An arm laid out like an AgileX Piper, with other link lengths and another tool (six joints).
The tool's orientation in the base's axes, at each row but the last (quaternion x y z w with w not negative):
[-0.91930, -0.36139, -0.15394, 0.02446]
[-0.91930, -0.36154, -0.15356, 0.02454]
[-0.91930, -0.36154, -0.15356, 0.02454]
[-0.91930, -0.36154, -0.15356, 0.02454]
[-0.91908, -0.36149, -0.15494, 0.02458]
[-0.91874, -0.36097, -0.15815, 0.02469]
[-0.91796, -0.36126, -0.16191, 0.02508]
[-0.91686, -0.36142, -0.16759, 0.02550]
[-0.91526, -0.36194, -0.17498, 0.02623]
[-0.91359, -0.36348, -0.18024, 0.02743]
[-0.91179, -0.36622, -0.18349, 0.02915]
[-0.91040, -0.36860, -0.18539, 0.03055]
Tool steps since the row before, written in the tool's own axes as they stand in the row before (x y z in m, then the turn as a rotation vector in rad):
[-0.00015, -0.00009, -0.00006, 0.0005, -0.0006, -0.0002]
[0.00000, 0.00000, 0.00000, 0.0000, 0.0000, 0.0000]
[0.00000, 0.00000, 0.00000, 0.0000, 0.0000, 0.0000]
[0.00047, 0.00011, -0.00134, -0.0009, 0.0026, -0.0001]
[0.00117, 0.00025, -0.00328, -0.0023, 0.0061, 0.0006]
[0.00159, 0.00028, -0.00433, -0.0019, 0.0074, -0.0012]
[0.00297, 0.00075, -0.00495, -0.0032, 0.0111, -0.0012]
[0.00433, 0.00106, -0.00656, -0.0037, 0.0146, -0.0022]
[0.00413, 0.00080, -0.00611, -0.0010, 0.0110, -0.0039]
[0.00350, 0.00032, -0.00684, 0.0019, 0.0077, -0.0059]
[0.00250, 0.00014, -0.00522, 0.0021, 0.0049, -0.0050]
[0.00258, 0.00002, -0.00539, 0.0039, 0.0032, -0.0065]
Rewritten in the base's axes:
[-0.00018, -0.00004, 0.00001, -0.0001, 0.0007, 0.0003]
[0.00000, 0.00000, 0.00000, 0.0000, 0.0000, 0.0000]
[0.00000, 0.00000, 0.00000, 0.0000, 0.0000, 0.0000]
[0.00004, 0.00002, 0.00142, 0.0011, -0.0025, 0.0000]
[0.00010, 0.00007, 0.00349, 0.0027, -0.0059, -0.0009]
[0.00010, 0.00014, 0.00462, 0.0033, -0.0069, 0.0011]
[0.00116, 0.00059, 0.00567, 0.0049, -0.0105, 0.0009]
[0.00177, 0.00095, 0.00767, 0.0066, -0.0136, 0.0020]
[0.00149, 0.00104, 0.00719, 0.0055, -0.0094, 0.0042]
[0.00045, 0.00082, 0.00763, 0.0046, -0.0055, 0.0068]
[0.00012, 0.00056, 0.00576, 0.0032, -0.0031, 0.0058]
[0.00002, 0.00065, 0.00594, 0.0027, -0.0010, 0.0077]

